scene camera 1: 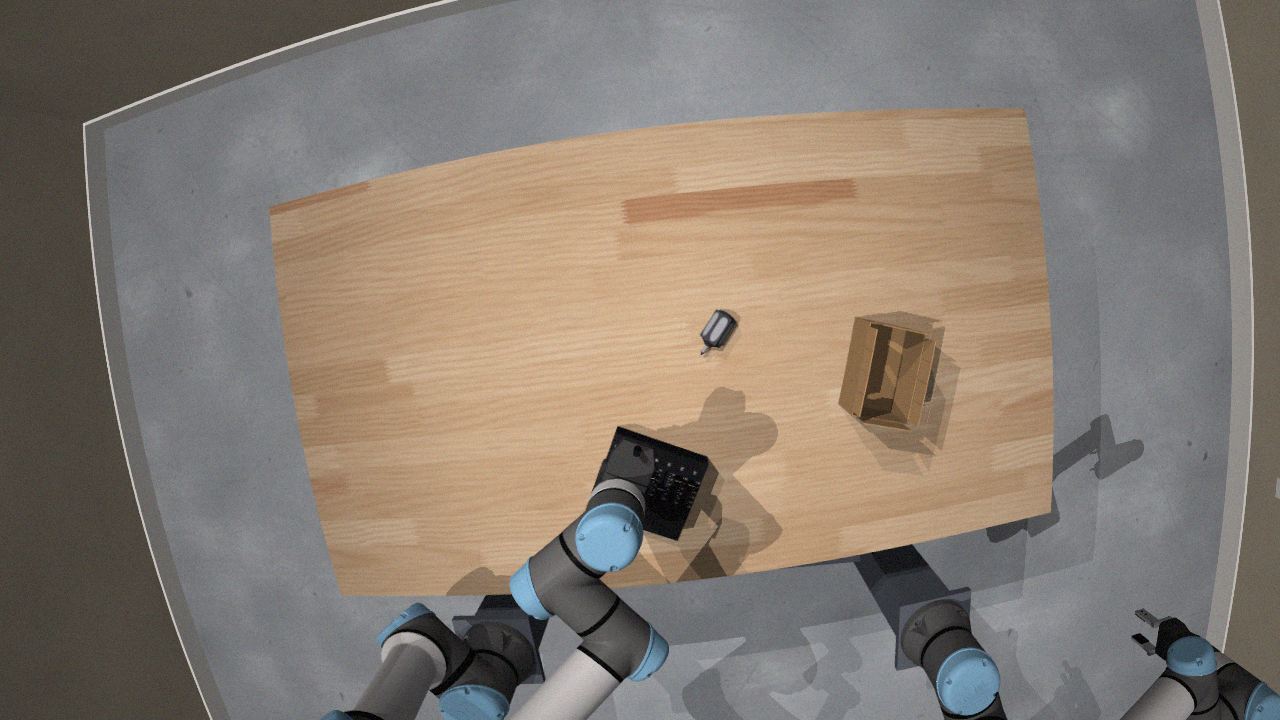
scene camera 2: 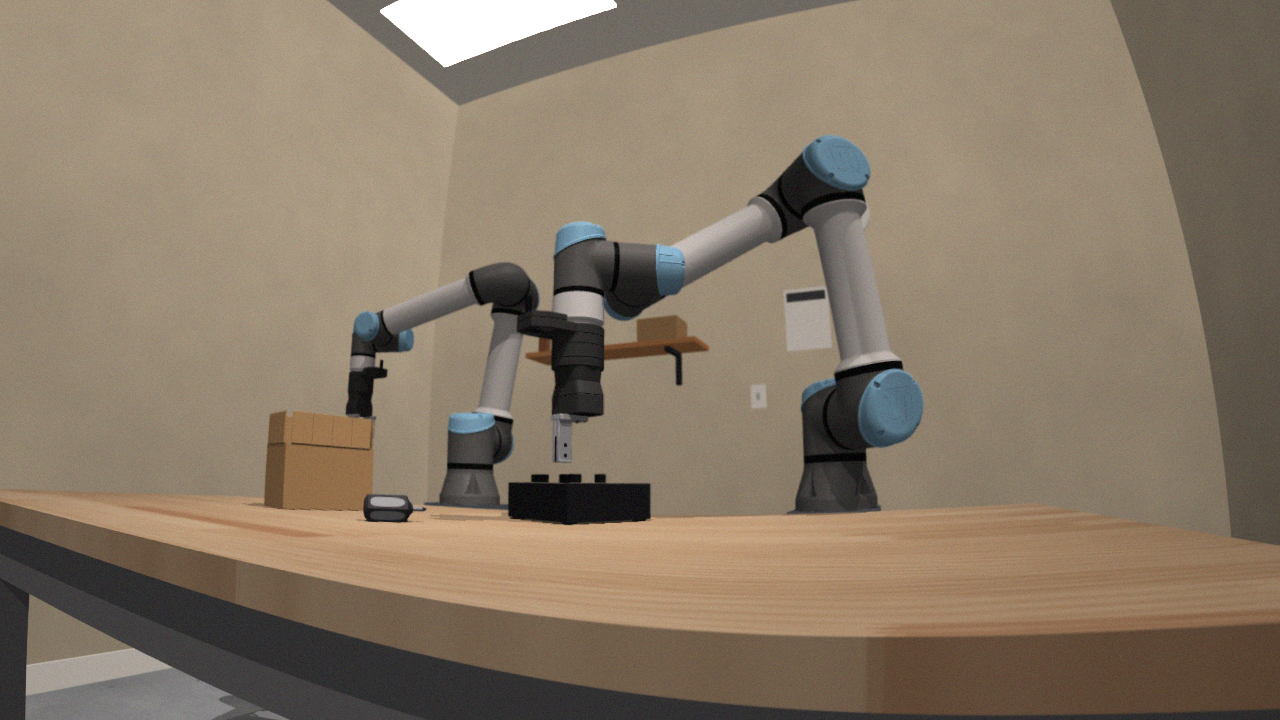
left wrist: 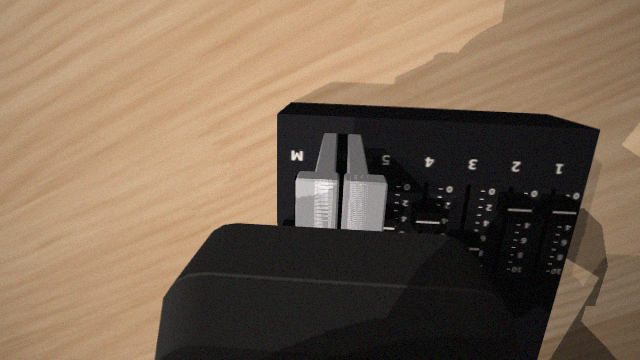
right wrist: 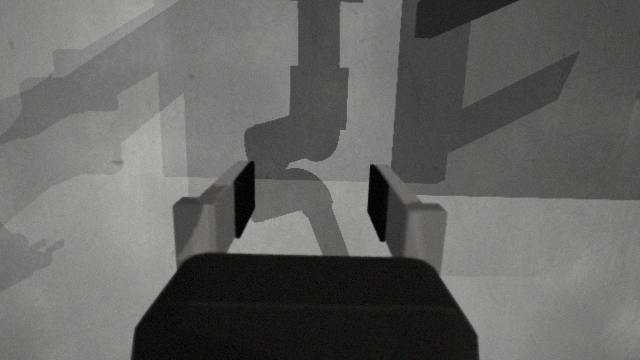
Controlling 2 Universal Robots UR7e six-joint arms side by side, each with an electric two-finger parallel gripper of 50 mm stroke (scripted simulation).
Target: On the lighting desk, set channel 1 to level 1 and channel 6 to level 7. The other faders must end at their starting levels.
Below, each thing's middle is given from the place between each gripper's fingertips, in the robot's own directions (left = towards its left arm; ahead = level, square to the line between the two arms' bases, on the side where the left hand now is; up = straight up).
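Labels:
With the channel 1 fader [left wrist: 560,208] here, my left gripper [scene camera 2: 562,462] is 9 cm to the left of it, 6 cm past it and 4 cm above it. My right hand [scene camera 1: 1137,623] is 34 cm short of the channel 1 fader, 90 cm to the right of it and 12 cm above it.

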